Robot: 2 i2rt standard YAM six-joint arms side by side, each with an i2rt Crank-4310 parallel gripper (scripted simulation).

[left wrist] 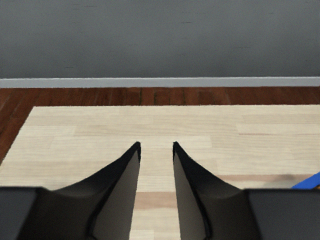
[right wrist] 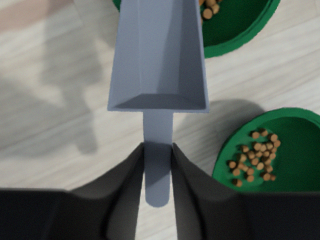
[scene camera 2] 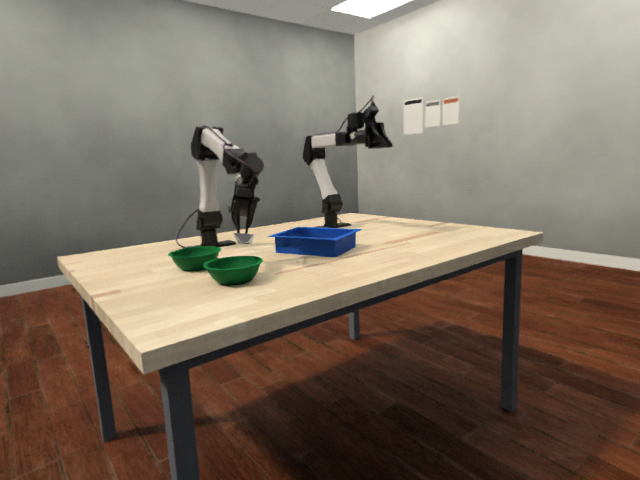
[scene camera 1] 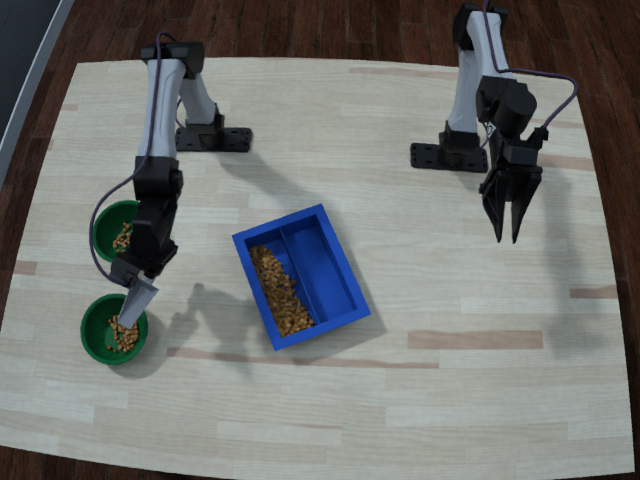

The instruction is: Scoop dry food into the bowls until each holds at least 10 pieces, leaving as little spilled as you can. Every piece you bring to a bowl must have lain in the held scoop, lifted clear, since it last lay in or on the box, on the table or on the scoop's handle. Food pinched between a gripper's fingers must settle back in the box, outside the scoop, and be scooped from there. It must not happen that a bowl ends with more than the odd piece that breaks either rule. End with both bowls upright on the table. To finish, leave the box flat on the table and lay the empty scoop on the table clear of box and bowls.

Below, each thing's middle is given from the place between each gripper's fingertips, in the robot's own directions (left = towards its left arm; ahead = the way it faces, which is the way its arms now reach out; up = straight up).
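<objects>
Relative to the grey scoop (right wrist: 158, 68), my right hand (scene camera 1: 154, 272) is 20 mm to the left of it and 40 mm short of it. The blue box (scene camera 1: 321, 270) is 300 mm to the left of my right hand, 60 mm below it and 40 mm behind it.
My left hand (scene camera 1: 507, 242) is 320 mm above the blue box, 350 mm to the left of it and 20 mm past it. The grey scoop is 670 mm to the right of my left hand, 270 mm below it and 60 mm ahead of it.
</objects>
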